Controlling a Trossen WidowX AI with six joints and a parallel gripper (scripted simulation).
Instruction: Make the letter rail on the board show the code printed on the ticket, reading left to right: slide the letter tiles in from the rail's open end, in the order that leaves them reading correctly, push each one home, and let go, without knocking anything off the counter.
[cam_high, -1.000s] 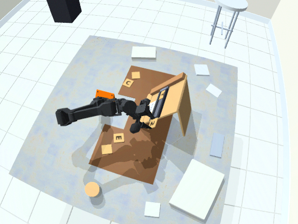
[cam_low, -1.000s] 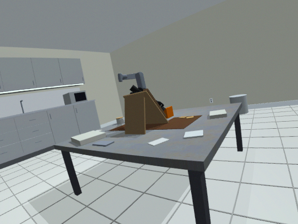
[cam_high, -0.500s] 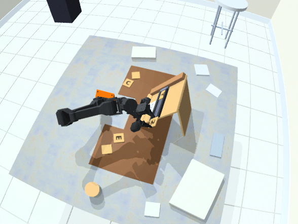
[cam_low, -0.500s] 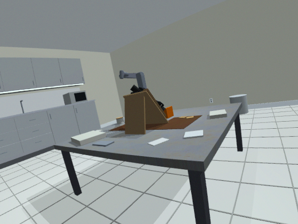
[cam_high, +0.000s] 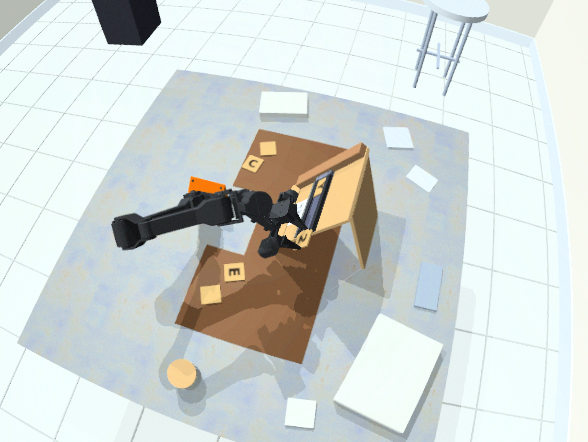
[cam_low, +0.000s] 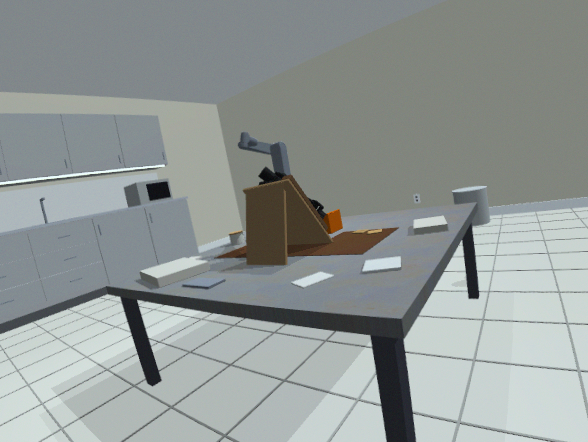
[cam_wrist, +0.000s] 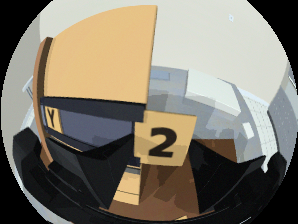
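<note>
Now: the white ticket 120 mm to the left of my gripper tip, 80 mm below it and 40 mm behind it. Round my gripper tip: grey card 400 mm ahead, 160 mm below, 10 mm to the left; white box 310 mm ahead, 280 mm to the right, 150 mm below; brown mat 170 mm below, 140 mm behind, 100 mm to the left.
</note>
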